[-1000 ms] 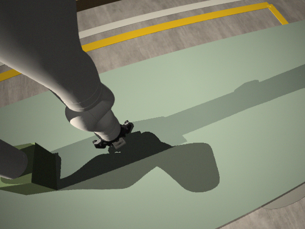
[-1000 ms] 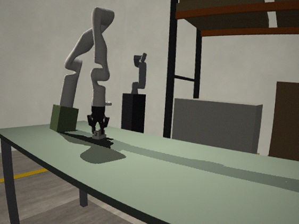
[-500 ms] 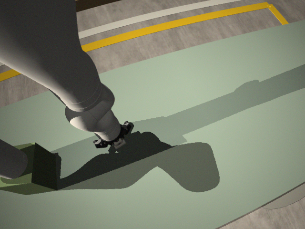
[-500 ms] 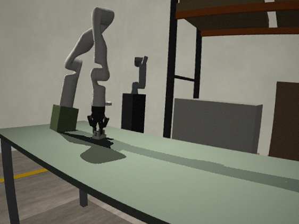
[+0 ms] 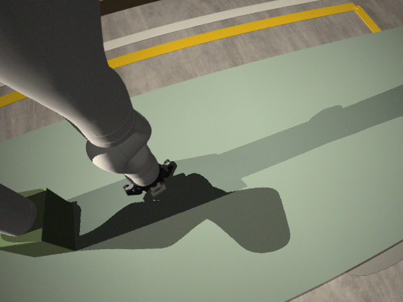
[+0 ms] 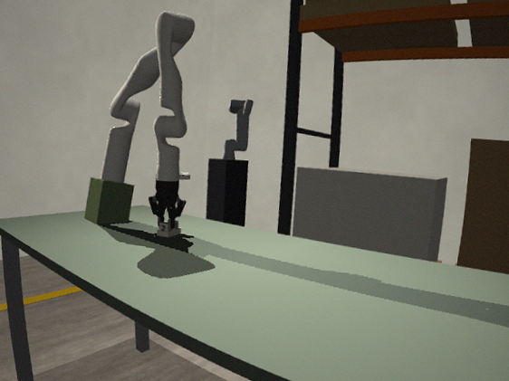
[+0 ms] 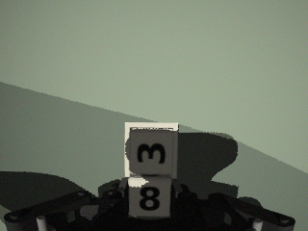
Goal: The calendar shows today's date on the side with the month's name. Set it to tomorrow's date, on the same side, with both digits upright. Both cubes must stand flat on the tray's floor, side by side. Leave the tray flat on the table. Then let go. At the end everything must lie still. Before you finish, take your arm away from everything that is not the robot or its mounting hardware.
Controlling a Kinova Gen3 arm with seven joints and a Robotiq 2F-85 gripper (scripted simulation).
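Right now the white tray is 3 cm below my hand, 2 cm to the left of it and 1 cm behind it. The rest, counted from my hand: white cube: 1 cm below.
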